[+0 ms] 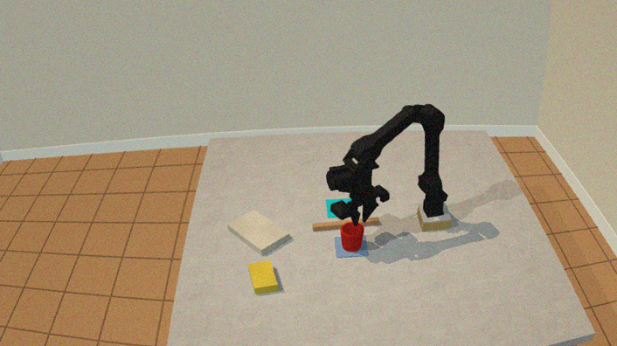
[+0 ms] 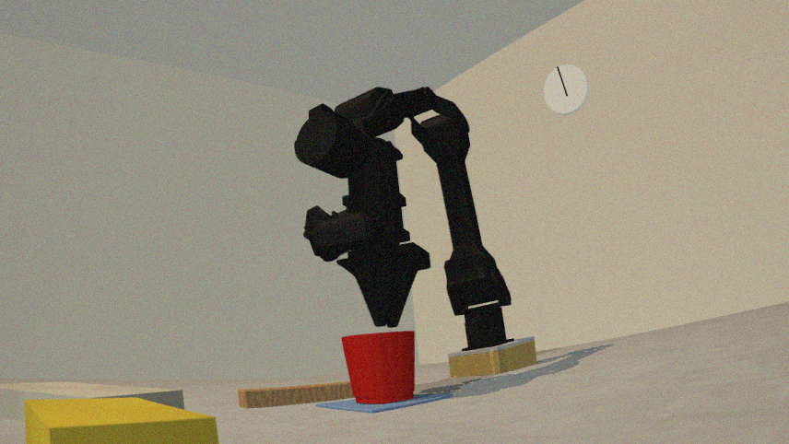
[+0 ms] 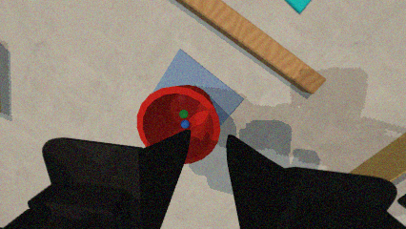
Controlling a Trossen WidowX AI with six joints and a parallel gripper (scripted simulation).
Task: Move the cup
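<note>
The red cup lies 40 mm below my gripper tip, 30 mm ahead of it and 10 mm to the left of it. The rest, counted from my gripper tip: blue marble (70 mm below, 30 mm to the left, 20 mm ahead); then green marble (70 mm below, 30 mm ahead, 20 mm to the left); then pale blue pad (90 mm below, 30 mm ahead, 10 mm to the left).
</note>
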